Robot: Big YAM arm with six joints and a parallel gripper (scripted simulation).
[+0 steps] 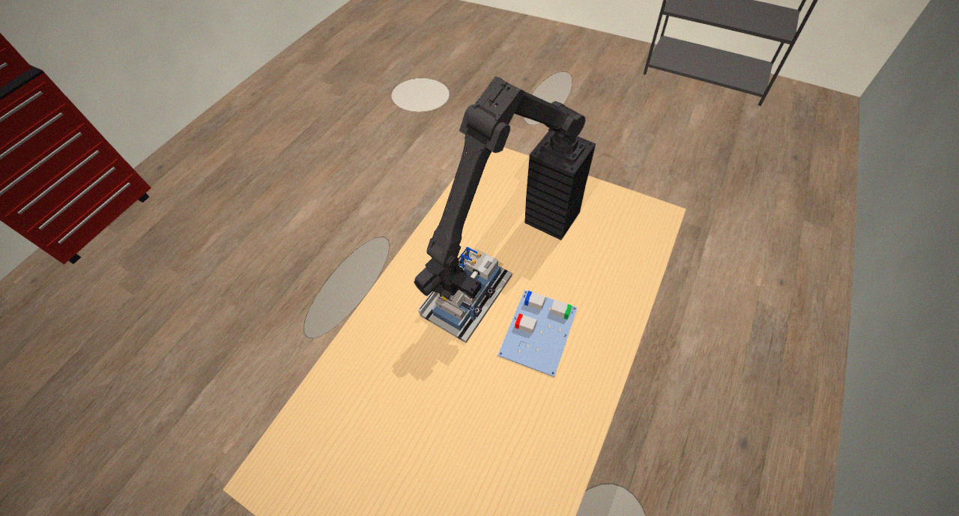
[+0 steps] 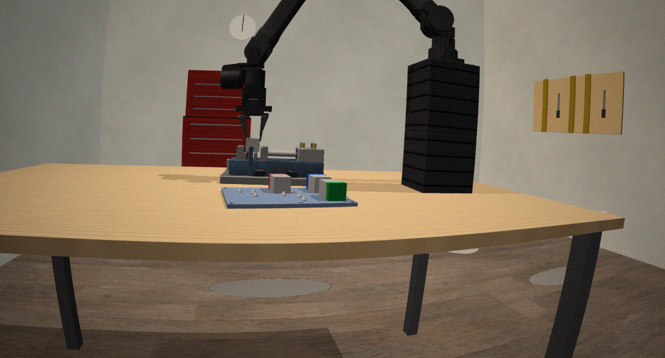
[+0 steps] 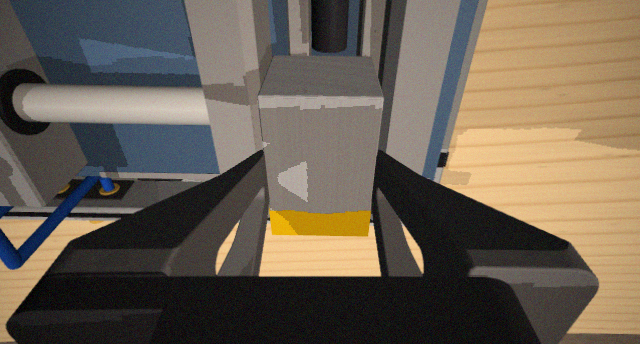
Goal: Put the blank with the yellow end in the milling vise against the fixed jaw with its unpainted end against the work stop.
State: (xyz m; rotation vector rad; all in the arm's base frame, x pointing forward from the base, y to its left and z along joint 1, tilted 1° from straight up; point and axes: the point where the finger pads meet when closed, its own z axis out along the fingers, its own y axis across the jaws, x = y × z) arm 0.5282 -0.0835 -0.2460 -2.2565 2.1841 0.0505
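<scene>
The yellow-ended blank lies 2 cm below my hand. Also, from my hand: work stop rod (5 cm to the left, 3 cm below); fixed jaw (3 cm ahead, 1 cm to the left, 4 cm below); moving jaw (3 cm behind, 1 cm to the left, 4 cm below).
</scene>
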